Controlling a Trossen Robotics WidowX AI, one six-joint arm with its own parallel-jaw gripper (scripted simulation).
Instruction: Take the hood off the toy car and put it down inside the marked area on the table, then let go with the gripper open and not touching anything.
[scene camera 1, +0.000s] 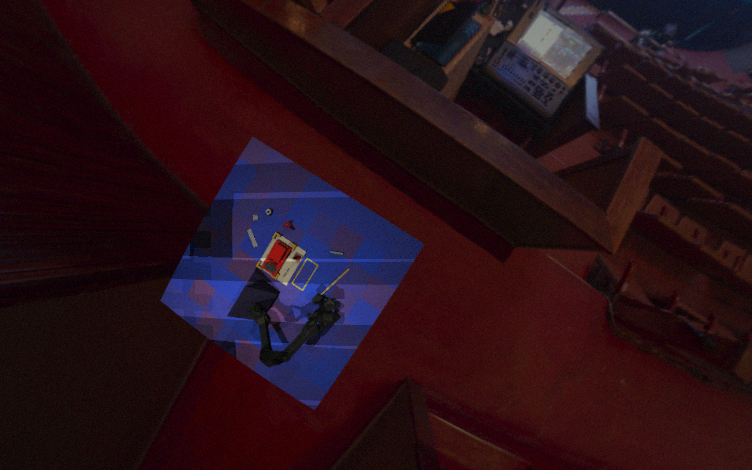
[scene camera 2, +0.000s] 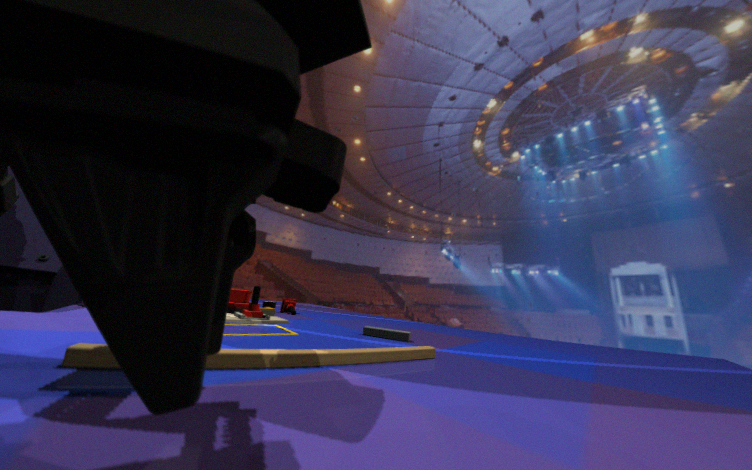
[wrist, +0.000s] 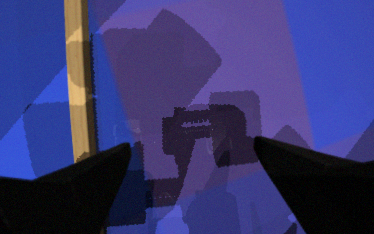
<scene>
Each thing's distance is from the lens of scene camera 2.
gripper (scene camera 2: 199, 371): 14 cm
tan stick (scene camera 2: 226, 358): 21 cm
</scene>
